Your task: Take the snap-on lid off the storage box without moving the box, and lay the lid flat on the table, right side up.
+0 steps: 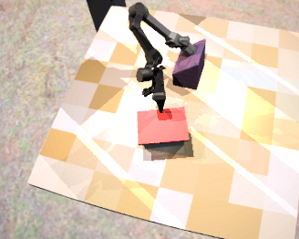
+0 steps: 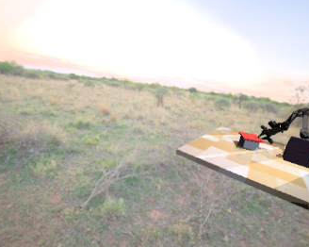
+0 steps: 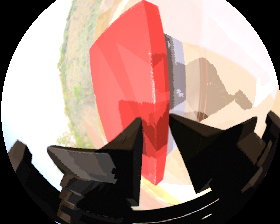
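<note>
Right now my gripper tip is 7 cm short of the lid and 2 cm to the right of it. From my gripper tip the other things lie so: grey storage box (7 cm ahead, 2 cm to the left, 5 cm below).
</note>
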